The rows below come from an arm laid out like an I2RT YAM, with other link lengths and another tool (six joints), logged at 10 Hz.
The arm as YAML. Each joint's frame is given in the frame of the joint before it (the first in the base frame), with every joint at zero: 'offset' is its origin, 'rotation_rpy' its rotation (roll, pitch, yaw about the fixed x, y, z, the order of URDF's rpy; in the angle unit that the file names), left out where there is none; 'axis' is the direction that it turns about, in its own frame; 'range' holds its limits. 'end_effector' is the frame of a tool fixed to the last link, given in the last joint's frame.
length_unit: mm
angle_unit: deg
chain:
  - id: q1
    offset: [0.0, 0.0, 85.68]
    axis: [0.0, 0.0, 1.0]
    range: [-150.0, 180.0]
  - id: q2
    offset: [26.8, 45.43, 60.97]
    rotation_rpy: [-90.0, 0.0, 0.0]
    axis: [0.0, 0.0, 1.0]
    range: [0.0, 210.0]
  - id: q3
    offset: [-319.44, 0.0, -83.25]
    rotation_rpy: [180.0, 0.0, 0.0]
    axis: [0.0, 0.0, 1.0]
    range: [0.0, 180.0]
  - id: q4
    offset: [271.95, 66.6, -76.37]
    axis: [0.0, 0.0, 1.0]
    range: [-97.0, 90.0]
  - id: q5
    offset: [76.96, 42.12, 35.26]
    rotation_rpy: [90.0, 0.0, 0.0]
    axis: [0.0, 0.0, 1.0]
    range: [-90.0, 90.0]
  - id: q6
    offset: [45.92, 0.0, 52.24]
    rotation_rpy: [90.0, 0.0, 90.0]
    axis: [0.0, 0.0, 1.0]
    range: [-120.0, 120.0]
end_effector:
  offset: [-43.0, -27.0, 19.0]
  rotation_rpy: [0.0, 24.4, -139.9]
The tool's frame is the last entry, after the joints.
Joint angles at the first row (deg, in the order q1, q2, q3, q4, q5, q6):
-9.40, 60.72, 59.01, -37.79, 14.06, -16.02
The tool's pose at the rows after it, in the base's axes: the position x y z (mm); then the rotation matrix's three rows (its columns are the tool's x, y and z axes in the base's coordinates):
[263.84 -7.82 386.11], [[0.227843 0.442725 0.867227], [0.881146 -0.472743 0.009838], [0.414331 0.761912 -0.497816]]
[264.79 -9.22 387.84], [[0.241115 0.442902 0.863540], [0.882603 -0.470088 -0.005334], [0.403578 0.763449 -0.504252]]
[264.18 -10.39 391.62], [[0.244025 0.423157 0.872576], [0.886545 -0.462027 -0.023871], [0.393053 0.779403 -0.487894]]
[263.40 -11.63 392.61], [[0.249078 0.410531 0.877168], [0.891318 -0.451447 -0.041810], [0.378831 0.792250 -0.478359]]
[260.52 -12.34 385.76], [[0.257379 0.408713 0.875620], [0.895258 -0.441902 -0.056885], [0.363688 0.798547 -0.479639]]
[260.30 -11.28 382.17], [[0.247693 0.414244 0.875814], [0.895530 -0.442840 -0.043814], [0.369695 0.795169 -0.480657]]
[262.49 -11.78 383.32], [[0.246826 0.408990 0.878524], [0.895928 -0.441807 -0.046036], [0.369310 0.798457 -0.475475]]
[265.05 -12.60 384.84], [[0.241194 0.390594 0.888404], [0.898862 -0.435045 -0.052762], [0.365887 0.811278 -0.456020]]
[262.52 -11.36 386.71], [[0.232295 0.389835 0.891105], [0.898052 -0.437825 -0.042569], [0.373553 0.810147 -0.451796]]
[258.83 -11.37 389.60], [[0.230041 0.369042 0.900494], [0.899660 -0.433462 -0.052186], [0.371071 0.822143 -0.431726]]
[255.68 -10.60 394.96], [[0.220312 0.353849 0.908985], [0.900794 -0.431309 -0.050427], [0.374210 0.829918 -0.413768]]
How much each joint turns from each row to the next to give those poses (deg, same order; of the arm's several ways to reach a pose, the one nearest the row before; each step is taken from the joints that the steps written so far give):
0.01, -0.38, -0.81, -0.06, -0.37, -0.15
-0.01, 0.35, 0.72, -0.68, 0.92, -0.07
0.01, -0.45, 0.15, 0.65, 1.03, -0.18
-0.01, -0.41, -0.22, 0.68, 1.04, -0.42
0.00, -0.84, -1.72, 1.03, 0.96, -0.47
0.00, -0.12, -0.79, 0.59, -0.74, -0.09
0.00, 0.32, 0.22, 0.45, 0.10, 0.00
0.00, 0.04, -0.23, 1.64, 0.33, -0.20
-0.01, -0.47, 0.05, -0.34, -0.63, 0.11
0.01, -1.09, -0.39, 0.63, 0.46, 0.00
0.00, -0.78, 0.29, 0.05, -0.18, 0.00

